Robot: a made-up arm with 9 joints. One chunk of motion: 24 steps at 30 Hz.
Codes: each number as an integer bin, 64 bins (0 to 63) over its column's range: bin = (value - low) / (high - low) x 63, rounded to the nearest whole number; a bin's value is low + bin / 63 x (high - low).
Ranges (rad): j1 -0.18..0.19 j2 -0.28..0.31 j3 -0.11..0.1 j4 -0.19..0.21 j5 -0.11..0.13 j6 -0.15..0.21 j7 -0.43..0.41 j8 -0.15..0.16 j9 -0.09..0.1
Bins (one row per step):
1: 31 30 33 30 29 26 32 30 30
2: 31 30 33 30 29 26 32 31 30
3: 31 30 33 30 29 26 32 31 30
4: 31 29 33 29 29 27 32 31 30
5: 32 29 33 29 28 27 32 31 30
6: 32 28 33 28 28 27 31 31 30
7: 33 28 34 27 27 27 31 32 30
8: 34 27 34 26 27 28 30 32 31
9: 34 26 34 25 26 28 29 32 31
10: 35 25 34 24 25 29 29 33 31
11: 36 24 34 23 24 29 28 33 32
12: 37 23 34 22 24 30 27 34 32
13: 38 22 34 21 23 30 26 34 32
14: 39 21 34 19 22 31 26 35 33
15: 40 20 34 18 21 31 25 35 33
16: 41 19 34 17 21 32 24 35 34
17: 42 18 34 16 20 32 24 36 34
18: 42 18 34 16 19 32 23 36 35
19: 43 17 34 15 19 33 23 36 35
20: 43 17 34 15 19 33 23 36 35
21: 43 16 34 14 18 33 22 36 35
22: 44 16 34 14 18 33 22 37 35
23: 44 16 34 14 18 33 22 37 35
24: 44 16 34 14 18 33 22 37 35
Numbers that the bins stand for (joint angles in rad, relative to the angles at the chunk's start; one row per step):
1: 0.0021 0.0010 0.0000 0.0005 0.0005 -0.0014 -0.0033 -0.0024 0.0005
2: 0.0021 0.0010 0.0000 0.0005 0.0005 -0.0014 -0.0033 0.0025 0.0005
3: 0.0021 0.0010 0.0000 0.0005 0.0005 -0.0014 -0.0033 0.0025 0.0005
4: 0.0021 -0.0084 0.0000 -0.0059 0.0005 0.0043 -0.0033 0.0025 0.0005
5: 0.0079 -0.0084 0.0000 -0.0059 -0.0033 0.0043 -0.0033 0.0025 0.0005
6: 0.0079 -0.0178 0.0000 -0.0122 -0.0033 0.0043 -0.0167 0.0025 0.0005
7: 0.0138 -0.0178 0.0033 -0.0186 -0.0071 0.0043 -0.0167 0.0075 0.0005
8: 0.0197 -0.0271 0.0033 -0.0249 -0.0071 0.0100 -0.0300 0.0075 0.0035
9: 0.0197 -0.0365 0.0033 -0.0313 -0.0110 0.0100 -0.0433 0.0075 0.0035
10: 0.0256 -0.0459 0.0033 -0.0376 -0.0148 0.0157 -0.0433 0.0124 0.0035
11: 0.0314 -0.0552 0.0033 -0.0440 -0.0186 0.0157 -0.0567 0.0124 0.0065
12: 0.0373 -0.0646 0.0033 -0.0503 -0.0186 0.0214 -0.0700 0.0173 0.0065
13: 0.0432 -0.0740 0.0033 -0.0567 -0.0224 0.0214 -0.0833 0.0173 0.0065
14: 0.0490 -0.0833 0.0033 -0.0694 -0.0262 0.0271 -0.0833 0.0222 0.0095
15: 0.0549 -0.0927 0.0033 -0.0757 -0.0300 0.0271 -0.0967 0.0222 0.0095
16: 0.0608 -0.1021 0.0033 -0.0821 -0.0300 0.0329 -0.1100 0.0222 0.0125
17: 0.0667 -0.1114 0.0033 -0.0884 -0.0338 0.0329 -0.1100 0.0271 0.0125
18: 0.0667 -0.1114 0.0033 -0.0884 -0.0376 0.0329 -0.1233 0.0271 0.0156
19: 0.0725 -0.1208 0.0033 -0.0948 -0.0376 0.0386 -0.1233 0.0271 0.0156
20: 0.0725 -0.1208 0.0033 -0.0948 -0.0376 0.0386 -0.1233 0.0271 0.0156
21: 0.0725 -0.1302 0.0033 -0.1011 -0.0414 0.0386 -0.1367 0.0271 0.0156
22: 0.0784 -0.1302 0.0033 -0.1011 -0.0414 0.0386 -0.1367 0.0321 0.0156
23: 0.0784 -0.1302 0.0033 -0.1011 -0.0414 0.0386 -0.1367 0.0321 0.0156
24: 0.0784 -0.1302 0.0033 -0.1011 -0.0414 0.0386 -0.1367 0.0321 0.0156

